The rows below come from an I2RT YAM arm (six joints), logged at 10 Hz.
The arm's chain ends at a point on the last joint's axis. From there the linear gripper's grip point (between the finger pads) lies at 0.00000 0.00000 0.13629 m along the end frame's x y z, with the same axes.
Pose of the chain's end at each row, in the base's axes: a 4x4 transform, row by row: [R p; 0 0 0 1], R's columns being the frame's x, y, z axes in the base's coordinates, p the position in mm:
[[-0.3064 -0.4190 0.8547 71.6], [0.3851 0.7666 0.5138 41.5], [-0.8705 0.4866 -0.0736 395.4], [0 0 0 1]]
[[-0.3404 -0.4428 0.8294 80.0], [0.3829 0.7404 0.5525 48.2], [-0.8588 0.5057 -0.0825 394.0], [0 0 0 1]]
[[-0.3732 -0.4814 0.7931 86.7], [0.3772 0.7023 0.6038 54.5], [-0.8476 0.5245 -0.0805 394.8], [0 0 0 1]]
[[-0.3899 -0.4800 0.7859 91.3], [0.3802 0.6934 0.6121 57.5], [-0.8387 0.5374 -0.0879 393.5], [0 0 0 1]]
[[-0.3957 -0.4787 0.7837 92.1], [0.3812 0.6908 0.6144 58.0], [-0.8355 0.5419 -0.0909 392.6], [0 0 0 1]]
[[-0.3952 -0.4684 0.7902 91.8], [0.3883 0.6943 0.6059 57.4], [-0.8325 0.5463 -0.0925 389.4], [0 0 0 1]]
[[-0.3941 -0.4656 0.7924 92.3], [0.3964 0.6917 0.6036 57.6], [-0.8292 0.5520 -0.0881 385.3], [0 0 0 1]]
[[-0.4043 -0.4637 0.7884 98.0], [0.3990 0.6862 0.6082 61.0], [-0.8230 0.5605 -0.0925 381.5], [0 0 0 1]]
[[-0.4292 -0.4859 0.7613 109.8], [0.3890 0.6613 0.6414 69.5], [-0.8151 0.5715 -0.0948 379.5], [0 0 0 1]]
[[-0.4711 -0.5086 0.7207 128.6], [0.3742 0.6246 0.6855 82.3], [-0.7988 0.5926 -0.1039 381.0], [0 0 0 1]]
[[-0.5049 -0.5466 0.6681 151.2], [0.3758 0.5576 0.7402 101.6], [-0.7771 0.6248 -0.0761 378.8], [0 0 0 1]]
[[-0.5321 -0.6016 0.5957 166.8], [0.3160 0.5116 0.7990 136.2], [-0.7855 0.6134 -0.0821 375.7], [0 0 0 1]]
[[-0.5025 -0.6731 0.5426 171.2], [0.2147 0.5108 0.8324 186.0], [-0.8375 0.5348 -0.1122 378.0], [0 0 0 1]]
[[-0.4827 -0.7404 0.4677 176.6], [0.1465 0.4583 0.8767 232.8], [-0.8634 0.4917 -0.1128 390.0], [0 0 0 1]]
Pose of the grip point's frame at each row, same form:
[[-0.3064 -0.4190 0.8547 188.1], [0.3851 0.7666 0.5138 111.5], [-0.8705 0.4866 -0.0736 385.4], [0 0 0 1]]
[[-0.3404 -0.4428 0.8294 193.0], [0.3829 0.7404 0.5525 123.5], [-0.8588 0.5057 -0.0825 382.8], [0 0 0 1]]
[[-0.3732 -0.4814 0.7931 194.8], [0.3772 0.7023 0.6038 136.8], [-0.8476 0.5245 -0.0805 383.8], [0 0 0 1]]
[[-0.3899 -0.4800 0.7859 198.4], [0.3802 0.6934 0.6121 140.9], [-0.8387 0.5374 -0.0879 381.5], [0 0 0 1]]
[[-0.3957 -0.4787 0.7837 198.9], [0.3812 0.6908 0.6144 141.7], [-0.8355 0.5419 -0.0909 380.2], [0 0 0 1]]
[[-0.3952 -0.4684 0.7902 199.5], [0.3883 0.6943 0.6059 140.0], [-0.8325 0.5463 -0.0925 376.8], [0 0 0 1]]
[[-0.3941 -0.4656 0.7924 200.3], [0.3964 0.6917 0.6036 139.9], [-0.8292 0.5520 -0.0881 373.3], [0 0 0 1]]
[[-0.4043 -0.4637 0.7884 205.5], [0.3990 0.6862 0.6082 143.9], [-0.8230 0.5605 -0.0925 368.9], [0 0 0 1]]
[[-0.4292 -0.4859 0.7613 213.6], [0.3890 0.6613 0.6414 156.9], [-0.8151 0.5715 -0.0948 366.6], [0 0 0 1]]
[[-0.4711 -0.5086 0.7207 226.8], [0.3742 0.6246 0.6855 175.7], [-0.7988 0.5926 -0.1039 366.8], [0 0 0 1]]
[[-0.5049 -0.5466 0.6681 242.3], [0.3758 0.5576 0.7402 202.5], [-0.7771 0.6248 -0.0761 368.4], [0 0 0 1]]
[[-0.5321 -0.6016 0.5957 248.0], [0.3160 0.5116 0.7990 245.1], [-0.7855 0.6134 -0.0821 364.5], [0 0 0 1]]
[[-0.5025 -0.6731 0.5426 245.2], [0.2147 0.5108 0.8324 299.4], [-0.8375 0.5348 -0.1122 362.7], [0 0 0 1]]
[[-0.4827 -0.7404 0.4677 240.3], [0.1465 0.4583 0.8767 352.3], [-0.8634 0.4917 -0.1128 374.6], [0 0 0 1]]

